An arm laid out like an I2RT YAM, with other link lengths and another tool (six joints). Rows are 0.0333 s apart.
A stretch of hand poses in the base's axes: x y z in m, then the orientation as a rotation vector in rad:
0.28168, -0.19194, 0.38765, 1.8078, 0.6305, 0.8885
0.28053, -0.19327, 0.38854, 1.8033, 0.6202, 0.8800
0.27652, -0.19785, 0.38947, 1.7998, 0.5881, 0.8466
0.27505, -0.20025, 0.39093, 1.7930, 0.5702, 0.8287
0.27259, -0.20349, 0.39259, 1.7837, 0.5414, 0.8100
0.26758, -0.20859, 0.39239, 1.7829, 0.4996, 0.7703
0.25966, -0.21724, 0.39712, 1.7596, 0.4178, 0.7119
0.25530, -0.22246, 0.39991, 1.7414, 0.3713, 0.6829
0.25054, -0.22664, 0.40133, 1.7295, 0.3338, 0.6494
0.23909, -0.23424, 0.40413, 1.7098, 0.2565, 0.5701
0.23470, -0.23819, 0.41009, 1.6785, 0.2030, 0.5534
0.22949, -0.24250, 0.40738, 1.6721, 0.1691, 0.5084
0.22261, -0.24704, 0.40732, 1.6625, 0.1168, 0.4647
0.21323, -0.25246, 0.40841, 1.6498, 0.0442, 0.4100
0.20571, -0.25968, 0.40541, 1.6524, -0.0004, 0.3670
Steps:
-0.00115, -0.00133, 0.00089, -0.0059, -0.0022, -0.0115
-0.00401, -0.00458, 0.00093, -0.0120, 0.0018, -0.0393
-0.00147, -0.00240, 0.00146, -0.0104, -0.0014, -0.0216
-0.00246, -0.00324, 0.00166, -0.0110, -0.0071, -0.0296
-0.00501, -0.00510, -0.00020, -0.0092, 0.0022, -0.0496
-0.00792, -0.00865, 0.00473, -0.0284, -0.0150, -0.0876
-0.00436, -0.00522, 0.00279, -0.0183, -0.0127, -0.0479
-0.00476, -0.00418, 0.00142, -0.0147, -0.0031, -0.0444
-0.01145, -0.00760, 0.00280, -0.0268, 0.0018, -0.0977
-0.00439, -0.00395, 0.00596, -0.0249, -0.0273, -0.0466
-0.00521, -0.00431, -0.00271, -0.0096, 0.0077, -0.0493
-0.00688, -0.00454, -0.00006, -0.0087, -0.0042, -0.0609
-0.00938, -0.00542, 0.00109, -0.0088, -0.0094, -0.0811
-0.00752, -0.00722, -0.00300, 0.0047, 0.0020, -0.0547

